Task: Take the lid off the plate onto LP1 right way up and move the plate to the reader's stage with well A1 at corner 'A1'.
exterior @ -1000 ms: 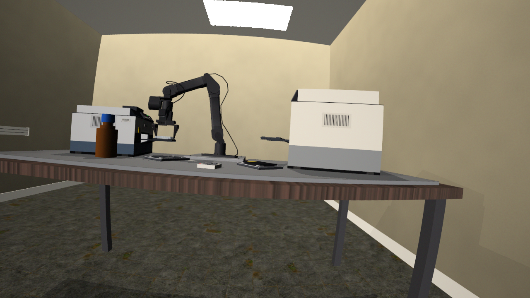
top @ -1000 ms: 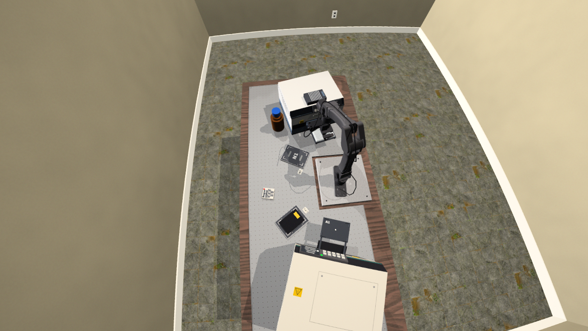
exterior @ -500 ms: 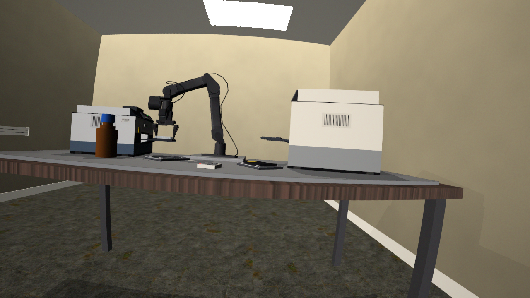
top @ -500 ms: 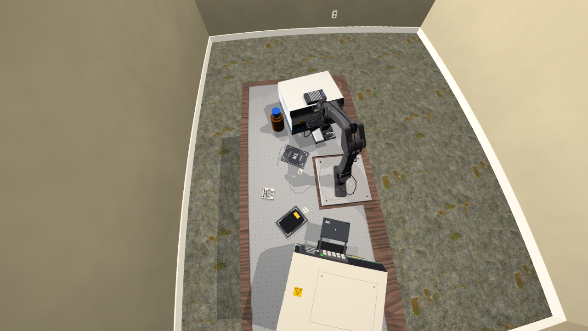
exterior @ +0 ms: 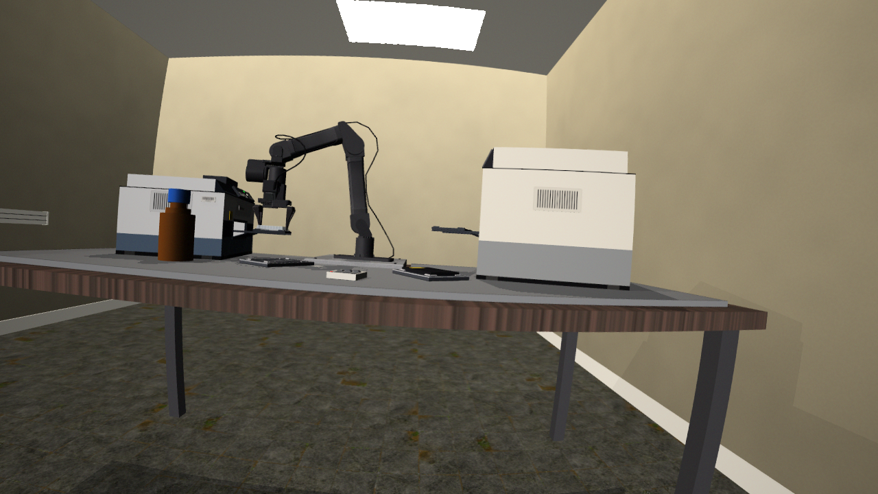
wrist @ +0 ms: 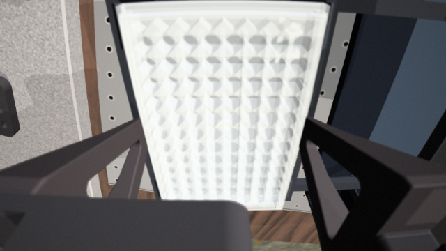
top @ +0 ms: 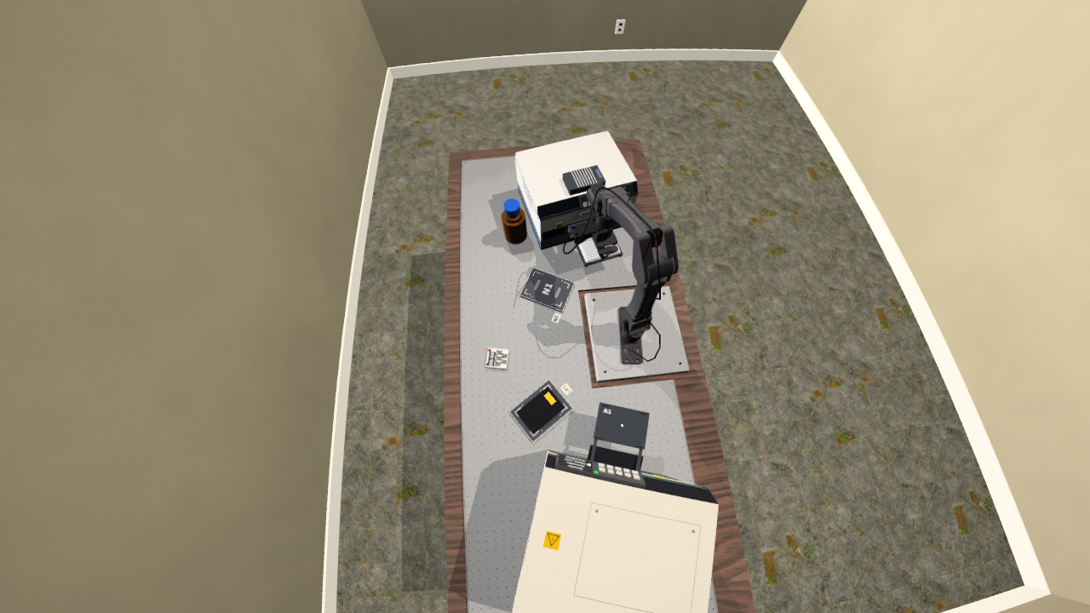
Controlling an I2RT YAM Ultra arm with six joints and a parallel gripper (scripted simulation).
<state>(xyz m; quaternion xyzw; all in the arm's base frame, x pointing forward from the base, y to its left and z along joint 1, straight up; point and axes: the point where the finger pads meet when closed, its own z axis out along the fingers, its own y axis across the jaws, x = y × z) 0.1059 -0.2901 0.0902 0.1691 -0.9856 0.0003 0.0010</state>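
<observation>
Now: hand right at the clear well plate. Round my hand: LP1 tag (470 mm to the left, 110 mm ahead, 100 mm below); lid (540 mm to the left, 190 mm ahead, 90 mm below); capped brown bottle (300 mm ahead, 110 mm to the right, 10 mm above).
</observation>
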